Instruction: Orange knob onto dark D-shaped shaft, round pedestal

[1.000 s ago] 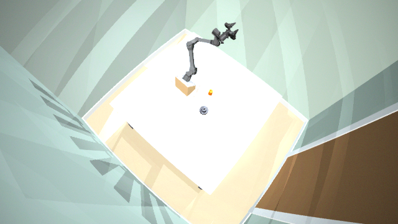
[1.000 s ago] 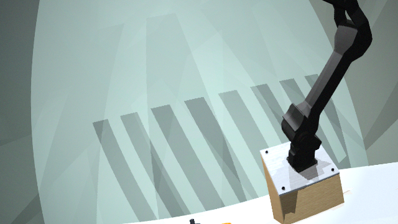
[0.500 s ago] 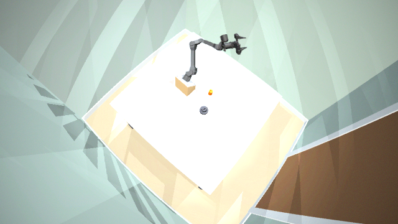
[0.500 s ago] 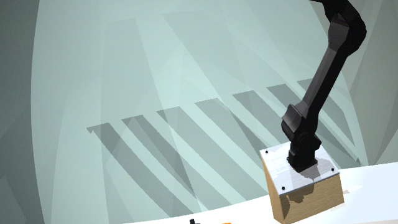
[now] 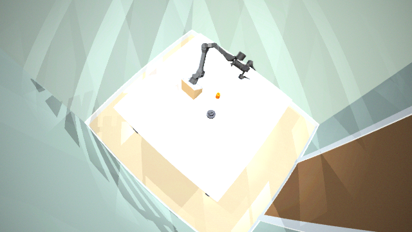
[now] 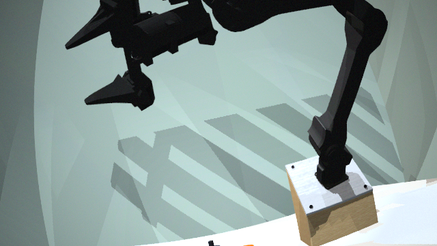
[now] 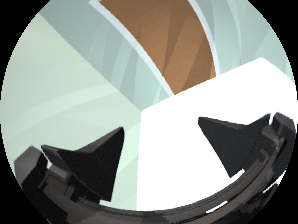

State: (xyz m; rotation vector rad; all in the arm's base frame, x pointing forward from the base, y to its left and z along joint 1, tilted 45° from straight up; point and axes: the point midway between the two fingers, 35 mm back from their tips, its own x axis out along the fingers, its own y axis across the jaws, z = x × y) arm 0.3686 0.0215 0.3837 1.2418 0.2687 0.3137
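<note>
Right now the orange knob is 180 mm behind my gripper tip, 200 mm to the right of it and 310 mm below it. The rest, counted from my gripper tip: dark shaft 130 mm behind, 390 mm to the right, 310 mm below.
</note>
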